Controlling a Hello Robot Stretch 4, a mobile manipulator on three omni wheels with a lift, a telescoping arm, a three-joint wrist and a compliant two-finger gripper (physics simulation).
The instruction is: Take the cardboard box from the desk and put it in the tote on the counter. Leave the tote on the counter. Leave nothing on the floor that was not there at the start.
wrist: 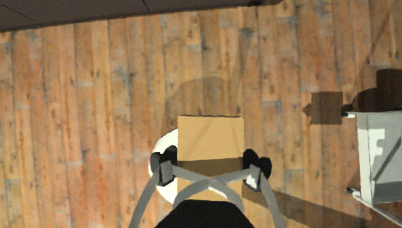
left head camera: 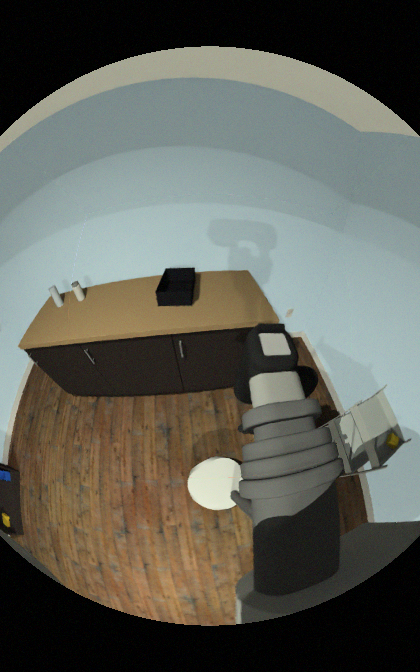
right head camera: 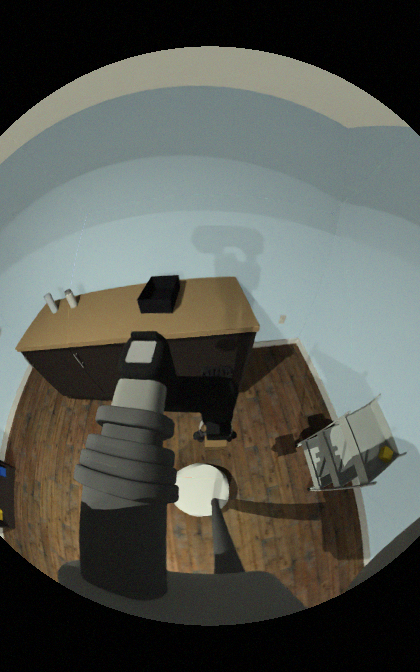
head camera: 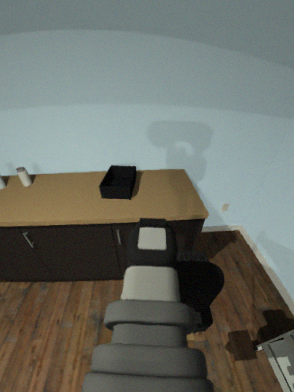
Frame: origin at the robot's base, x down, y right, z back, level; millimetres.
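Seen in the pictures: gripper, fingertip midpoint: [wrist: 210, 160].
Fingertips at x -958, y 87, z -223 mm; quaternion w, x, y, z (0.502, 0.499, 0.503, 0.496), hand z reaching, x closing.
Observation:
Pixels of each thing's top centre, then the offset from my fingertips to it. Level surfaces: height alone.
- cardboard box, middle of its top: [wrist: 209, 166] dx -51, dy +0, dz -6 mm
- black open tote, middle of its top: [head camera: 119, 175] dx -25, dy -329, dz -854 mm
- counter, its level: dx +75 mm
The cardboard box [wrist: 210, 139] [right head camera: 216, 443] is tan and sits between the two fingertips of my gripper [wrist: 210, 160] [right head camera: 215, 436], which is shut on it. In the wrist view the box is held above the floor, with a shadow across its lower part. The black open tote [head camera: 118, 182] [left head camera: 176, 287] [right head camera: 159, 295] stands upright on the wooden top of the counter [head camera: 160, 200] [left head camera: 225, 305] [right head camera: 210, 310], near the wall. The gripper and box are in front of the counter and lower than its top in the right head view. The desk does not show clearly.
Two light cylinders, one [left head camera: 78, 291] [right head camera: 71, 299] beside the other [left head camera: 56, 296] [right head camera: 51, 303], stand at the counter's left end. A white trolley [left head camera: 358, 424] [right head camera: 353, 436] stands at the right wall. My round white base [left head camera: 215, 483] [right head camera: 202, 490] is on the floor. A dark shelf [left head camera: 11, 500] is at the far left.

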